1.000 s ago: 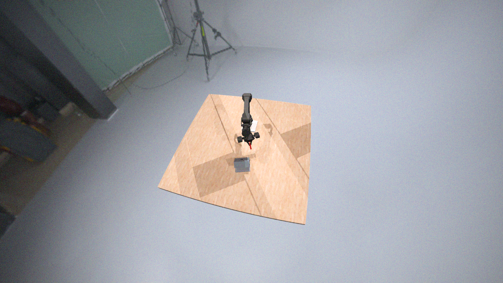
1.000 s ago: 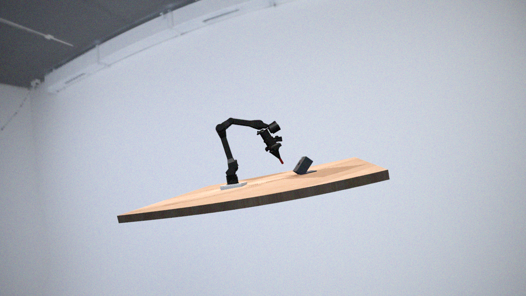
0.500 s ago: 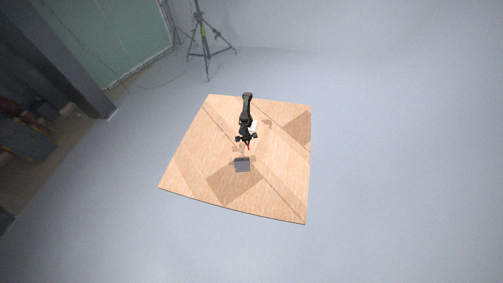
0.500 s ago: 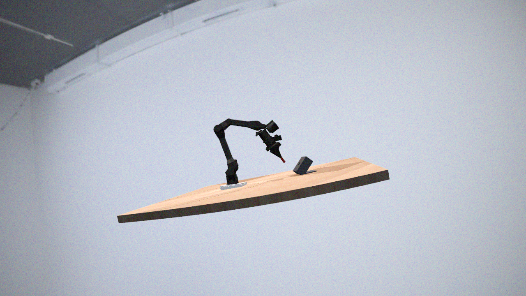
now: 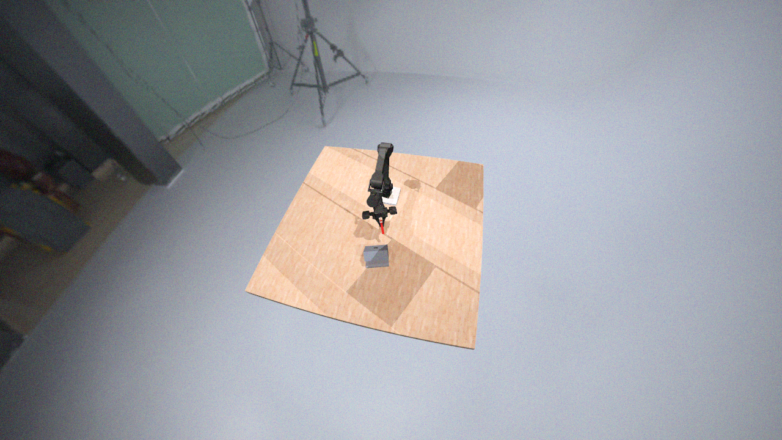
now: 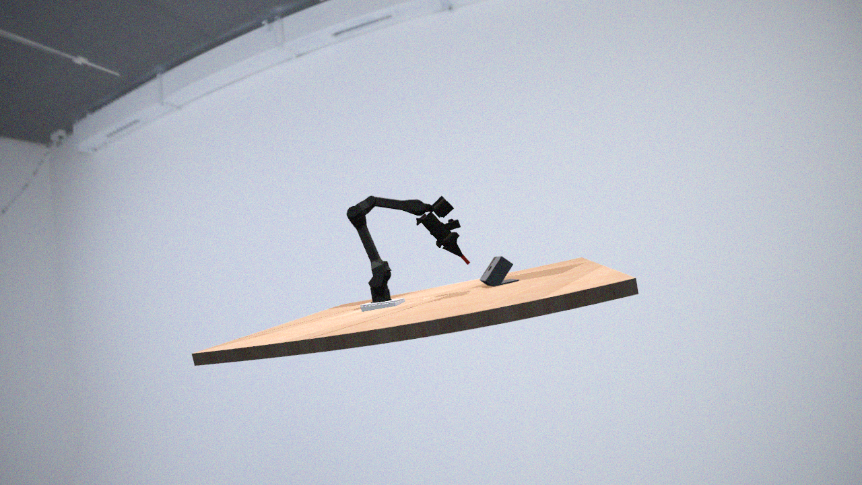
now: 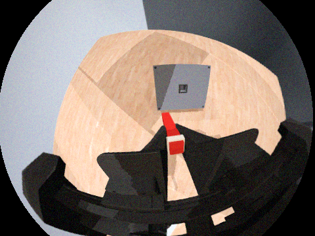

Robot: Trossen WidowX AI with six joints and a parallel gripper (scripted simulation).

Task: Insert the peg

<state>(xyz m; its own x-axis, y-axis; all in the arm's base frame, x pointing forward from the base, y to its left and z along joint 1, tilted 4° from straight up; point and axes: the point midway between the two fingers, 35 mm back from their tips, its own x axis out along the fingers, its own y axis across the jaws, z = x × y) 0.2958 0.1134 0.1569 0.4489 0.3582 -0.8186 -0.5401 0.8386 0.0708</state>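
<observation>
My gripper tip is 120 mm short of the sloped panel, 10 mm to the right of it and 90 mm above it. The rest, counted from my gripper tip: peg 10 mm behind, 10 mm above.
</observation>
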